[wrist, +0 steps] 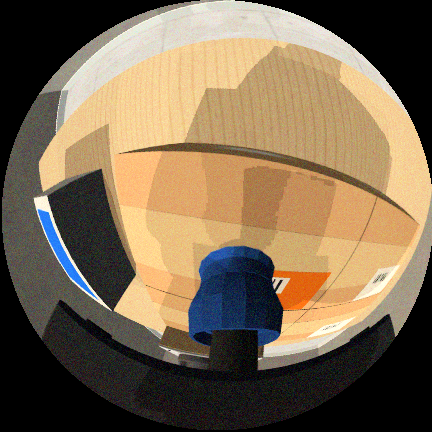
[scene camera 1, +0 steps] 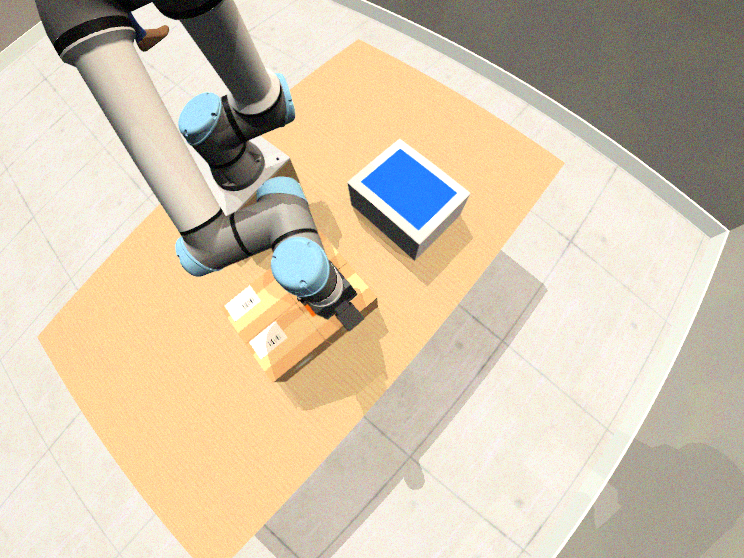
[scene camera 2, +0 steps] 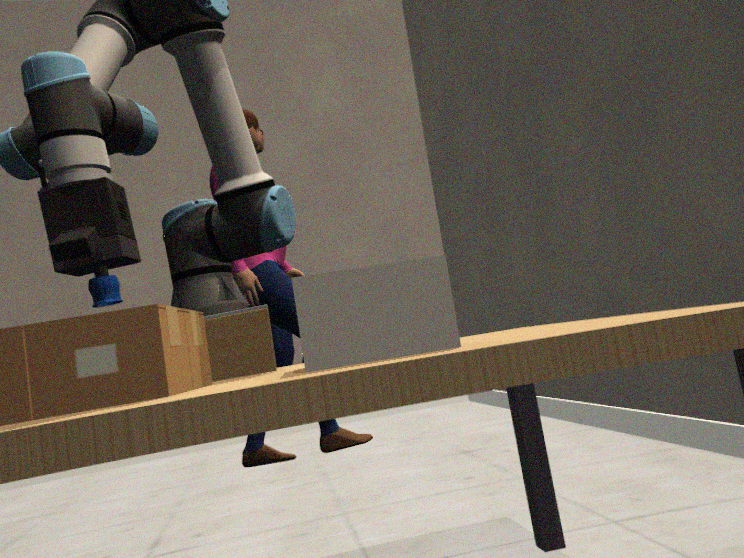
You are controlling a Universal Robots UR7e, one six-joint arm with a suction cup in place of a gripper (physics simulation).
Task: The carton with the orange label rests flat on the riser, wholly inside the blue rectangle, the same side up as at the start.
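Seen in the pictures: hand at its tool point: [wrist: 236, 275] [scene camera 2: 108, 303]; arm's base at its link origin: [wrist: 202, 358] [scene camera 1: 239, 167] [scene camera 2: 210, 320].
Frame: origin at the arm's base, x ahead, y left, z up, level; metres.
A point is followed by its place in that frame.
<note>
The carton with the orange label [scene camera 1: 368, 298] {x 0.517, y 0.041, z -0.008 m} [scene camera 2: 135, 360] {x 0.528, y 0.025, z -0.069 m} [wrist: 190, 220] {x 0.495, y 0.010, z -0.007 m} stands flat on the table, against other cartons. Its orange label [wrist: 305, 290] {x 0.449, y -0.073, z -0.007 m} shows partly behind the cup in the wrist view. My suction cup [scene camera 2: 106, 297] [wrist: 236, 257] is low over this carton's top, beside the label; a thin gap shows under it in scene camera 2, and it holds nothing. In scene camera 1 the cup is hidden under the wrist. The riser [scene camera 1: 384, 208] {x 0.369, y 0.215, z 0.002 m} [scene camera 2: 378, 312] {x 0.486, y 0.318, z -0.058 m} [wrist: 85, 235] {x 0.407, y 0.208, z -0.044 m} stands apart from the cartons, with the blue rectangle [scene camera 1: 409, 189] {x 0.368, y 0.300, z 0.003 m} [wrist: 57, 250] {x 0.370, y 0.308, z 0.003 m} bare on top.
A carton with a white barcode label [scene camera 1: 270, 340] {x 0.449, y -0.195, z -0.007 m} [wrist: 380, 277] {x 0.454, y -0.187, z -0.007 m} adjoins the orange-labelled one. Another white-labelled carton [scene camera 1: 243, 303] {x 0.335, y -0.197, z -0.006 m} is behind them. The arm's base block [scene camera 2: 240, 345] {x 0.089, y 0.067, z -0.061 m} is behind the cartons. A person in pink [scene camera 2: 273, 282] stands beyond the table [scene camera 1: 150, 408] {x 0.350, y -0.613, z -0.118 m}.
</note>
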